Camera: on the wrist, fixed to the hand. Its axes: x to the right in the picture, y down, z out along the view.
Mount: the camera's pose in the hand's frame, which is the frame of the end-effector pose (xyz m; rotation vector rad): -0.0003 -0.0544 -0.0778 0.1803 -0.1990 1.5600
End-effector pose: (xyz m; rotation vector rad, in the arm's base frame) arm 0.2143 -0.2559 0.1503 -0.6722 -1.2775 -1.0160
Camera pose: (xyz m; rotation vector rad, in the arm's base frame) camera 0.2006 -0.3470 0.1276 -1.2914 -0.6150 0.4498
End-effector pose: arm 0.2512 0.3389 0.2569 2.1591 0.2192 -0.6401
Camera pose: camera 0.2595 0.4335 0.2590 1.7071 -1.5129 0.0854
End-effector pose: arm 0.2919 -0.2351 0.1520 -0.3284 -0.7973 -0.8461
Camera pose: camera 0.2883 -0.3125 0.0972 -0.7201 -0.5526 0.7232
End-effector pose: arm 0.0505 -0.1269 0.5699 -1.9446 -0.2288 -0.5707
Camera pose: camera 0.0059 -0.1730 0.6399 -1.4344 1.0144 0.6509
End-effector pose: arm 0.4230 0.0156 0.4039 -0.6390 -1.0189 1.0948
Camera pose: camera 0.5158 -0.0001 0.4165 -1.2263 -0.4131 2.5907
